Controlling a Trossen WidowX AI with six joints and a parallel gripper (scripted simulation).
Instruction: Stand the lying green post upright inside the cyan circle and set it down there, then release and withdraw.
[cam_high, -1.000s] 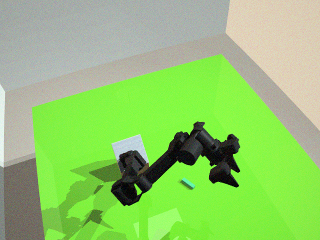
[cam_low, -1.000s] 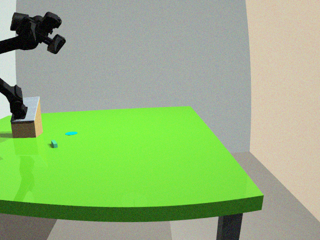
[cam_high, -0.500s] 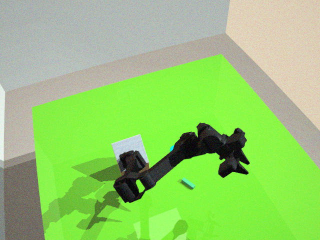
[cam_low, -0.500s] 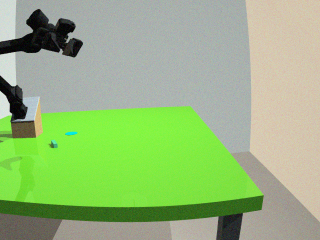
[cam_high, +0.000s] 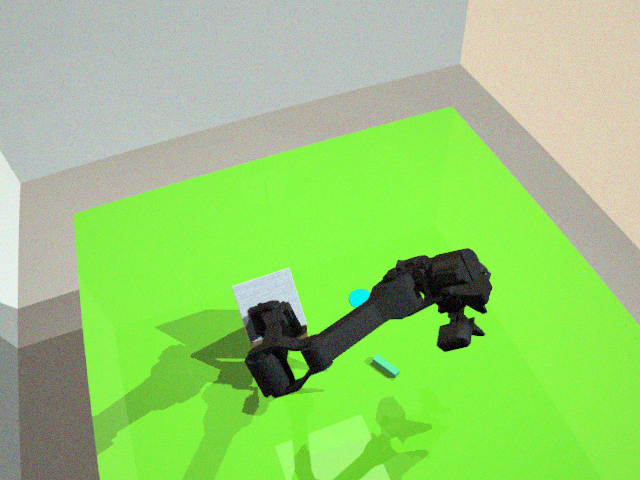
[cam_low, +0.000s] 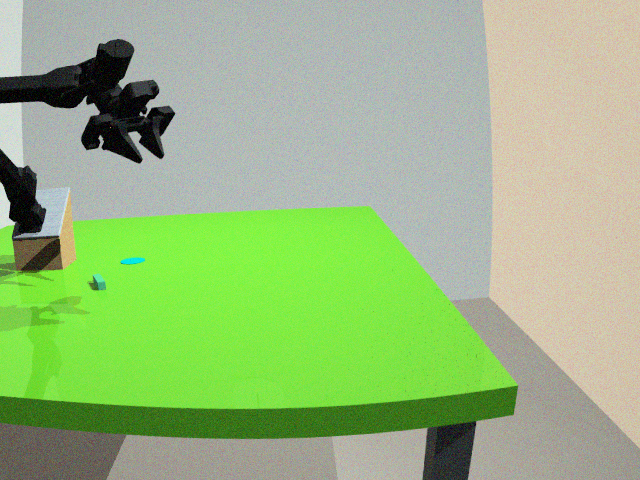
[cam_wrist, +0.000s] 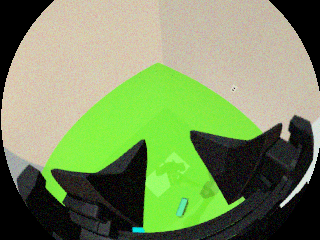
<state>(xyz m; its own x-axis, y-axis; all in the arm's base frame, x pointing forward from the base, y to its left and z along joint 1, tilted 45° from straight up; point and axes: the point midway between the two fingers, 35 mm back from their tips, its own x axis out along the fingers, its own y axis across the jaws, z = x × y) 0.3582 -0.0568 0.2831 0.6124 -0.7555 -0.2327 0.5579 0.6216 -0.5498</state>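
The green post lies 23 cm below my gripper tip, 16 cm behind it and 9 cm to the left of it. Round my gripper tip: cyan circle 29 cm to the left, 24 cm below, 14 cm behind.
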